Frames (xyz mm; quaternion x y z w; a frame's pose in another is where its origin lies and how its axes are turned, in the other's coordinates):
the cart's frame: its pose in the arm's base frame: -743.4 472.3 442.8 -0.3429 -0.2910 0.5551 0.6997
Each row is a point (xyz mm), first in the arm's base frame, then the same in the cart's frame.
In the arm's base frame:
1: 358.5 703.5 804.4
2: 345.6 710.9 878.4
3: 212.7 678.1 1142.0
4: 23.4 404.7 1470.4
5: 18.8 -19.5 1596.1
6: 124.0 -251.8 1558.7
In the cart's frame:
1: 471.5 -892.1 -616.6
2: 478.0 -942.9 -561.3
3: 424.4 -1082.8 -304.7
4: 125.6 -1277.8 -2.9
5: -286.2 -1439.1 9.1
6: -491.5 -1504.3 -132.5

